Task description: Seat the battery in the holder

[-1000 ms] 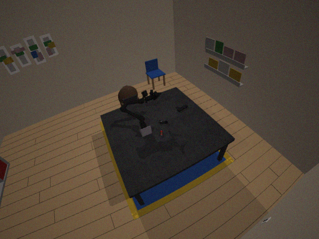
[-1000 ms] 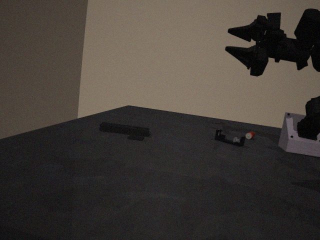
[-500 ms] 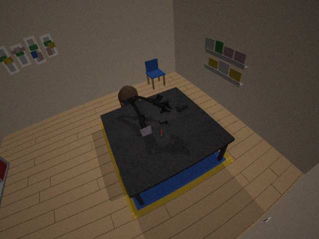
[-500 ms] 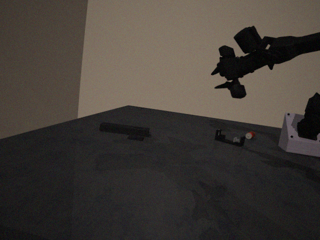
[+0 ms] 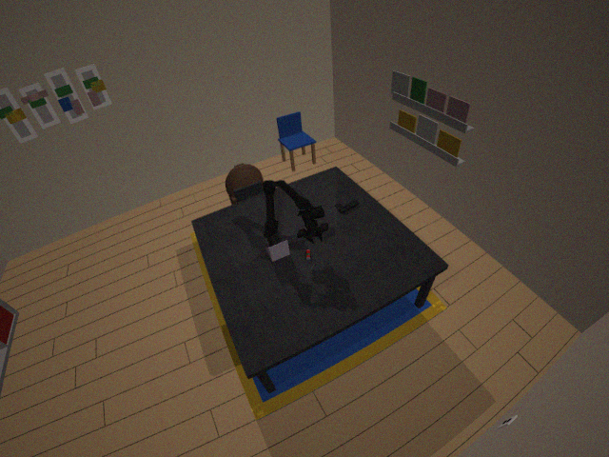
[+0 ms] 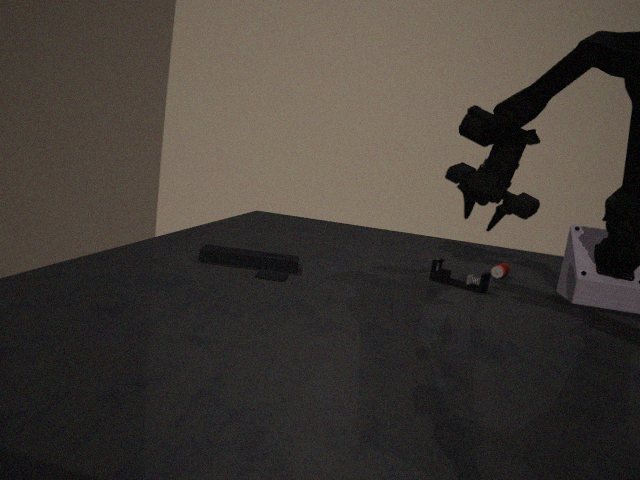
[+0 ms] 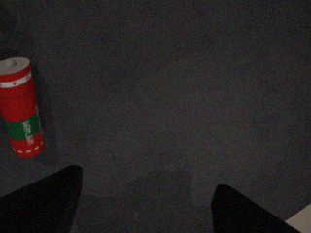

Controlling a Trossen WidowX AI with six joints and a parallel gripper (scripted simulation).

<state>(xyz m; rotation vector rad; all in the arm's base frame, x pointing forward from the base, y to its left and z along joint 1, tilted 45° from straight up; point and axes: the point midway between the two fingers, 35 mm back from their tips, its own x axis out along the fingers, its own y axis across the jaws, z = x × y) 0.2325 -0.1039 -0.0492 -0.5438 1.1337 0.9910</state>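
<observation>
My gripper tip is 90 mm above the battery, 60 mm past it and 10 mm to the right of it. Round my gripper tip: black remote: 380 mm ahead, 290 mm to the left, 80 mm below.
</observation>
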